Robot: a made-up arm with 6 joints.
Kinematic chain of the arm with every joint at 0, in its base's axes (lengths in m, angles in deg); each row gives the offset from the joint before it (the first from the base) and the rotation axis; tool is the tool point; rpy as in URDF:
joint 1: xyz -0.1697 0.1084 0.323 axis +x
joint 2: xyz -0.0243 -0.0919 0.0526 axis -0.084 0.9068 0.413
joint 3: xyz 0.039 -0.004 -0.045 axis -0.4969 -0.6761 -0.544
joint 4: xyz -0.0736 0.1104 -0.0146 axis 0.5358 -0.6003 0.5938
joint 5: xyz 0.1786 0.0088 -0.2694 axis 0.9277 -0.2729 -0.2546
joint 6: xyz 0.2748 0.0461 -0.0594 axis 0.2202 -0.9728 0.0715
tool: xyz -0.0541 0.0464 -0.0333 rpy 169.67 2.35 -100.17
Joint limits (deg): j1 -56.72..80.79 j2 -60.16..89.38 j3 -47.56..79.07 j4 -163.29..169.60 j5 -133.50..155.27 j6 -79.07..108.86
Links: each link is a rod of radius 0.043 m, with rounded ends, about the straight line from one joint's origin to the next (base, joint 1, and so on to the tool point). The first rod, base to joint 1, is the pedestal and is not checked.
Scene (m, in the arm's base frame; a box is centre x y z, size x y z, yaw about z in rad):
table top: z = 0
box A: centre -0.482 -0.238 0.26 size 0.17 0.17 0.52 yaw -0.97
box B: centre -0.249 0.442 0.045 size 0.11 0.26 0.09 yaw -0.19
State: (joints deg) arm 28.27 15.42 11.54 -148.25 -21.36 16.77
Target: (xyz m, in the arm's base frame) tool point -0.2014 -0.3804 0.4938
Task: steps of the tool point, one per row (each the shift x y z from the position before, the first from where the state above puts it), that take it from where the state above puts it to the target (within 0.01 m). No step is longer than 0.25 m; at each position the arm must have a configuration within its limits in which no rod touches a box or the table.
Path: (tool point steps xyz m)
1: 0.0067 0.0403 0.0673
2: 0.0146 0.0545 0.0582
3: 0.0584 -0.0643 0.0636
4: 0.0757 -0.0460 0.0600
5: 0.0885 -0.0269 0.0515
6: 0.1538 -0.1350 -0.0641
7: 0.1560 -0.0700 -0.1320

